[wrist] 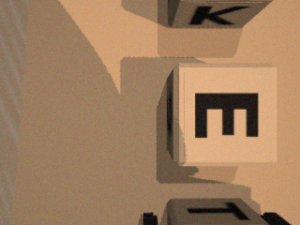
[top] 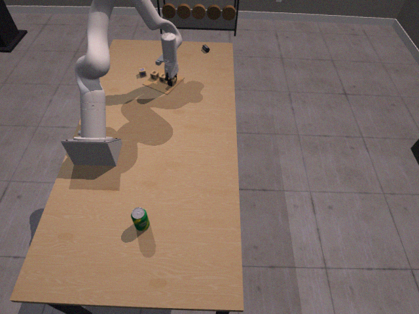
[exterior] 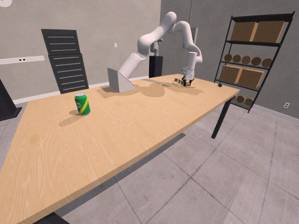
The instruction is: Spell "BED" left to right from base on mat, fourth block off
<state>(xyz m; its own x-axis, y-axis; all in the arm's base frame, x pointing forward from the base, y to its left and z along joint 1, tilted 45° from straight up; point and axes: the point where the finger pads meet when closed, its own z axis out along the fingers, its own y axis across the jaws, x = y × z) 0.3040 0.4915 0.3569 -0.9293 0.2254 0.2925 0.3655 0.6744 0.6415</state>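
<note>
My hand is right at the wooden letter block. Round my hand: green can 990 mm to the right, 40 mm above, 10 mm ahead; then tan mat 60 mm behind, 30 mm below, 20 mm to the left; then small dark object 420 mm to the left, 180 mm ahead, 10 mm below.
</note>
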